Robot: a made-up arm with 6 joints.
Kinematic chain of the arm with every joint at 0, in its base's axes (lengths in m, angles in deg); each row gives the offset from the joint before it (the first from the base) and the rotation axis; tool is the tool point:
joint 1: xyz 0 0 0.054 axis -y
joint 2: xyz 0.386 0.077 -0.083 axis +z
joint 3: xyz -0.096 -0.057 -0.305 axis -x
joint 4: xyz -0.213 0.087 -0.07 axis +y
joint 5: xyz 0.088 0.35 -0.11 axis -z
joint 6: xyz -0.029 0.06 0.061 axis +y
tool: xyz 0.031 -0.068 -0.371
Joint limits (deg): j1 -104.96..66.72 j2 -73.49..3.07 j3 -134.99..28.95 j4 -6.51..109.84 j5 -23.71..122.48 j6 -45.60..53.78
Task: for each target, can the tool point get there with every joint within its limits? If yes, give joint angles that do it. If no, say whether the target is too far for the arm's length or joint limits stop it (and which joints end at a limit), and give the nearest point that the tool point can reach.
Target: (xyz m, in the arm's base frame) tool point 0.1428 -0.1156 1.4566
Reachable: no: joint limits stop it (at a limit: joint 1, joint 2, joint 4, joint 5, joint 6) | nearest point 0.2332 0.2551 0.9146 | short by 0.663 m
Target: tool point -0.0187 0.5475 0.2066
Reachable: yes | joints -43.74 -43.43 -108.39 60.22 5.38 25.84
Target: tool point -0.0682 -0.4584 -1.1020
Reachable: no: joint limits stop it (at a limit: joint 2, joint 3, joint 6) | nearest point -0.0543 0.0025 -0.8665 | short by 0.518 m
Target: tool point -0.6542 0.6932 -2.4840
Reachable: no: too far | nearest point -0.3220 0.4866 -1.1953 | short by 1.347 m
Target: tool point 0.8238 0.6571 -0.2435
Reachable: yes | joints 52.19 -29.13 -5.58 20.97 93.30 4.03
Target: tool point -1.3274 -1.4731 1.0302
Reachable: no: too far | nearest point -0.2534 -0.4510 0.2403 | short by 1.680 m
